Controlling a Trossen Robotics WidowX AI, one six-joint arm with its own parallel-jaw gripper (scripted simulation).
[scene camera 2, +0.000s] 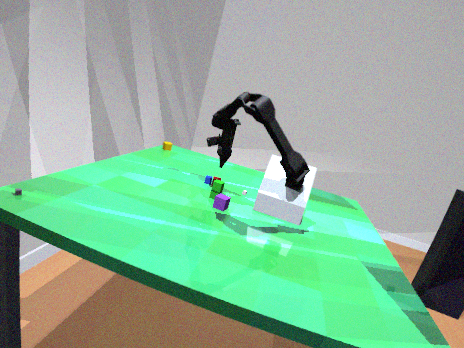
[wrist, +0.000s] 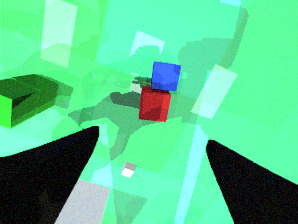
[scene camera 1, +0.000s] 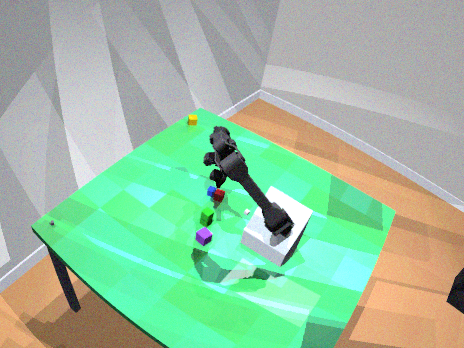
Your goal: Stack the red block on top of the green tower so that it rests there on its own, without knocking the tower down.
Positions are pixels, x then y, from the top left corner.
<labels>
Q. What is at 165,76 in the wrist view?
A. A blue block.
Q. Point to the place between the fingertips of the gripper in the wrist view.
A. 154,137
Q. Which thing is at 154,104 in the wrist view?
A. A red block.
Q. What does the gripper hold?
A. Nothing.
</labels>
